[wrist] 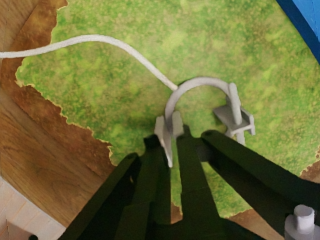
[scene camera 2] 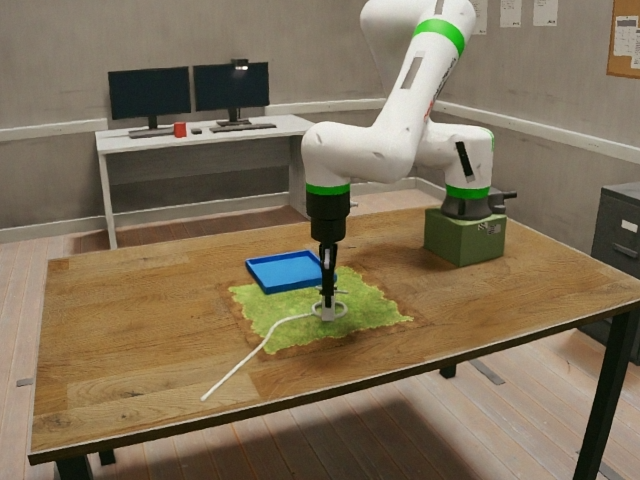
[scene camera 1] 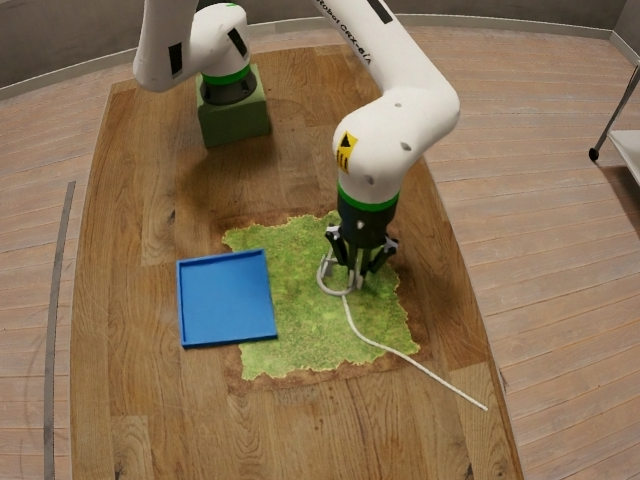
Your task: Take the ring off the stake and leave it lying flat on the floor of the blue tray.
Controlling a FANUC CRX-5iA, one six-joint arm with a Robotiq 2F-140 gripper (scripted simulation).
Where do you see a stake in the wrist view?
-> At 237,119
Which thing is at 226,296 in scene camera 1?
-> A blue tray.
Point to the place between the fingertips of my gripper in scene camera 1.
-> At 355,281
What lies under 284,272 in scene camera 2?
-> A blue tray.
